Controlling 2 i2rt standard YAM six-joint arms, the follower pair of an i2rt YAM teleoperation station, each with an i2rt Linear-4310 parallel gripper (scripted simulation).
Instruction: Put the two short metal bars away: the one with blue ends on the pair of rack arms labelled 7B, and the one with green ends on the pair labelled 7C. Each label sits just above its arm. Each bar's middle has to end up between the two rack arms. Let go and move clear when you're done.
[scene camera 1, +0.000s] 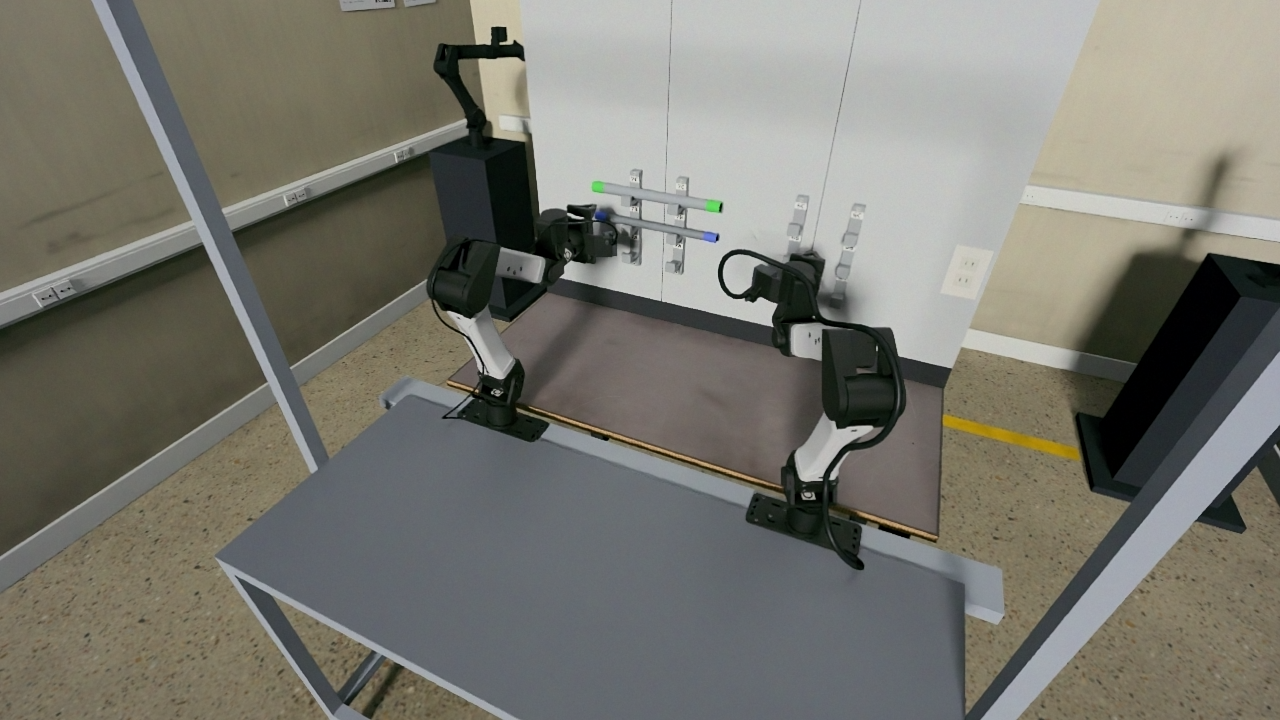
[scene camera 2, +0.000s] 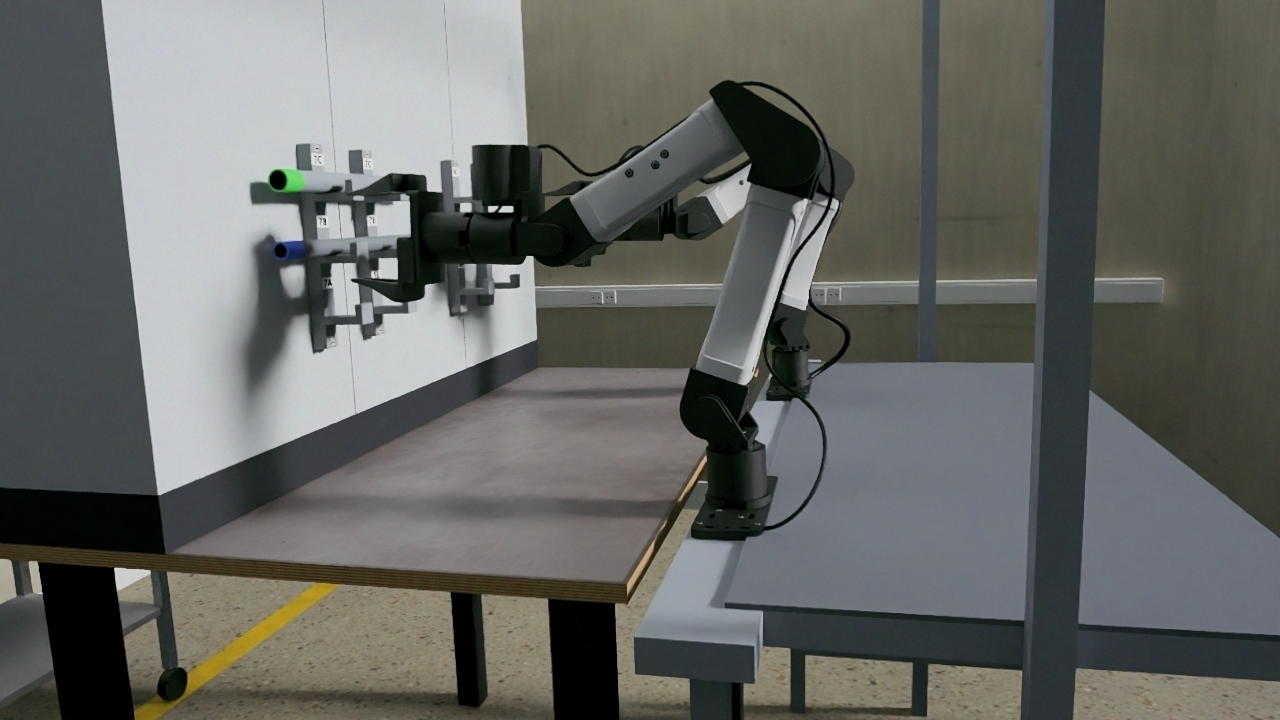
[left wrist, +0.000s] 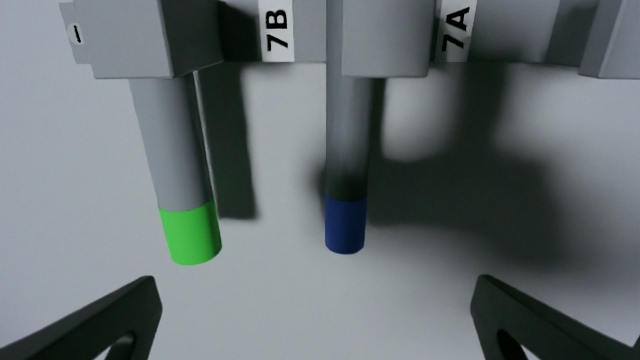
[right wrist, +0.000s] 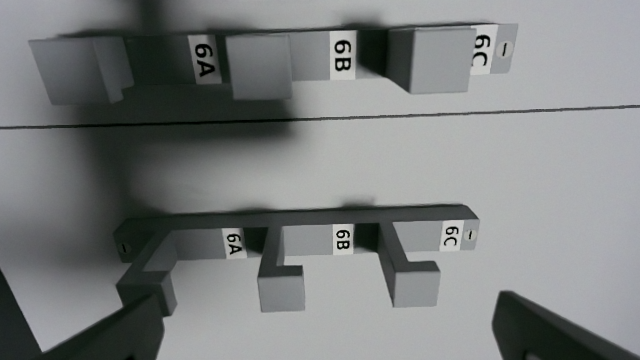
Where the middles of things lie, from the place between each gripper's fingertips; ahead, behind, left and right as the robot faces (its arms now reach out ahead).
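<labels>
For the blue-ended bar (scene camera 2: 283, 250), my left gripper (scene camera 2: 351, 237) is 1 cm above it, 13 cm to the left of it and 8 cm short of it. The green-ended bar (scene camera 2: 280, 180) is 7 cm above my left gripper, 7 cm ahead of it and 13 cm to the right of it. Then there's the wall socket plate (scene camera 1: 984, 256), 83 cm to the right of my left gripper and 12 cm ahead of it. Going by their middles, of the things named here the wall socket plate is the farthest from my left gripper.
As for the wall socket plate, my right hand is 16 cm short of it and 30 cm to the left of it. The blue-ended bar is 2 cm below my right hand, 12 cm ahead of it and 40 cm to the left of it, and the green-ended bar is 6 cm above my right hand, 11 cm ahead of it and 40 cm to the left of it. Going by its middle, the green-ended bar is nearer to my left gripper than to my right hand.
</labels>
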